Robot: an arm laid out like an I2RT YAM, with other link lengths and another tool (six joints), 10 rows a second.
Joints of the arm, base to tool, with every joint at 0 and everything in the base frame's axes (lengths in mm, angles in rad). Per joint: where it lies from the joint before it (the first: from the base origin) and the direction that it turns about. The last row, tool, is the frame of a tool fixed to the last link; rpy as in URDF.
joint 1: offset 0 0 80.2 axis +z
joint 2: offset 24.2 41 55.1 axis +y
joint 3: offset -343.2 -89.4 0 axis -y
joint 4: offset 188.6 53 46.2 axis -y
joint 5: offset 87.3 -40 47.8 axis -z
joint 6: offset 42 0 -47.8 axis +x
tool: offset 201 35 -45 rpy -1.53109 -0.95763 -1.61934
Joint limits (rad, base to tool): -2.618..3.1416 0..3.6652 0..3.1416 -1.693..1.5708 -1.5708..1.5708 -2.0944..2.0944
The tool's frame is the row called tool.
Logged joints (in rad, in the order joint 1, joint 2, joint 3, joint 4, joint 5, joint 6), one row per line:
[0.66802, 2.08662, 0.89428, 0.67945, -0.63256, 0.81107]
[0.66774, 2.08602, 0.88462, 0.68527, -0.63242, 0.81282]
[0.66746, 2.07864, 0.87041, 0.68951, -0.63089, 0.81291]
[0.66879, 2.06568, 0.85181, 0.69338, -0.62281, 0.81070]
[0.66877, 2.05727, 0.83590, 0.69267, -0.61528, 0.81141]
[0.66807, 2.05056, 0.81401, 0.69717, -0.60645, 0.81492]
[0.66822, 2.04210, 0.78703, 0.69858, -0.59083, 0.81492]
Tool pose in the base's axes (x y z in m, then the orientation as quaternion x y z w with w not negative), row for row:
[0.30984, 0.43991, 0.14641, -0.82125, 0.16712, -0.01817, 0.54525]
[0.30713, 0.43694, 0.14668, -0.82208, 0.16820, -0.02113, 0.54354]
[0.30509, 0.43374, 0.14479, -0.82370, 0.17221, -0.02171, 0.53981]
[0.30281, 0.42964, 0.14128, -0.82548, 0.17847, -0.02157, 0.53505]
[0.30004, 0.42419, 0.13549, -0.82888, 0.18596, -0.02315, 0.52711]
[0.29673, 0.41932, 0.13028, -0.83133, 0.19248, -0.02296, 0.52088]
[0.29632, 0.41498, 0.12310, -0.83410, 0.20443, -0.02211, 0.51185]
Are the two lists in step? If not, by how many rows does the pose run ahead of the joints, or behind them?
The pose runs 2 rows ahead of the joints: the pose in row i belongs to the joints in row i + 2.
